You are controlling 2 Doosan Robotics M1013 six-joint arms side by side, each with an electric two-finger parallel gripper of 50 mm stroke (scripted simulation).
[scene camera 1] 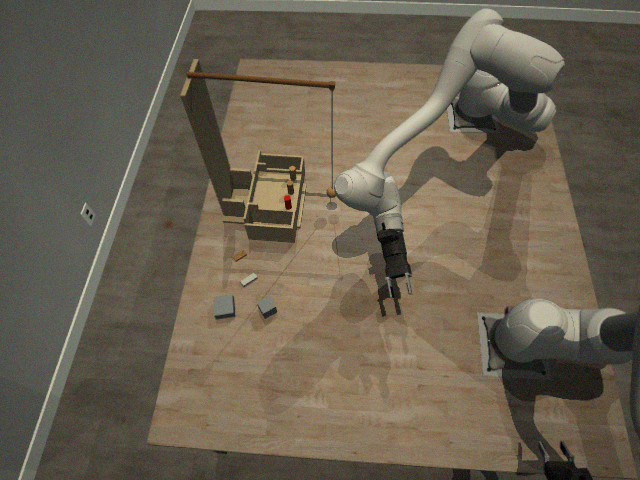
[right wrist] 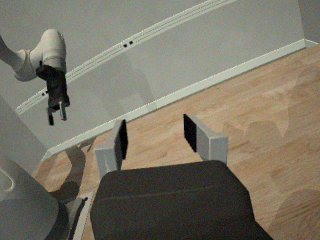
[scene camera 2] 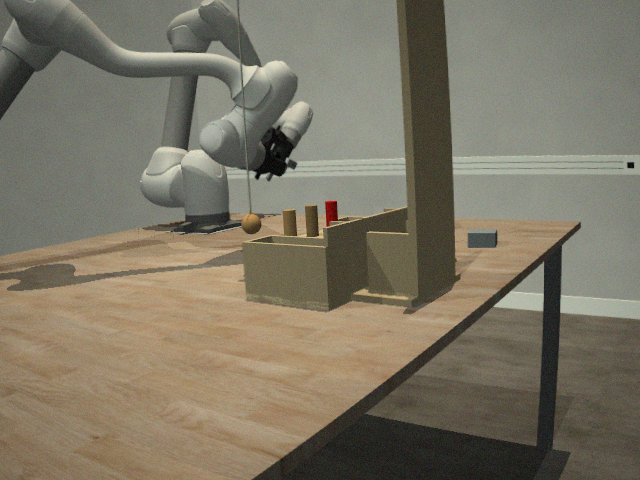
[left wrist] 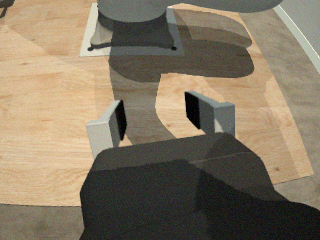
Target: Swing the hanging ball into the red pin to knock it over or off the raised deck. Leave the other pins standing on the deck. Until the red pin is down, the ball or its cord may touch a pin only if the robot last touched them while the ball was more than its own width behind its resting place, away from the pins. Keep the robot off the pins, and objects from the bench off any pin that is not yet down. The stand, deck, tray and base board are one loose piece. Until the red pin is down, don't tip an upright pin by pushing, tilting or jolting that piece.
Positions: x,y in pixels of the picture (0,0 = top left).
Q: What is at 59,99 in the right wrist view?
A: My left gripper.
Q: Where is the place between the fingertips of my left gripper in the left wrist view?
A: At 155,108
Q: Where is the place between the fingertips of my right gripper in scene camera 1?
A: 401,295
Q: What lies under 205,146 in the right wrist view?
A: My right gripper.
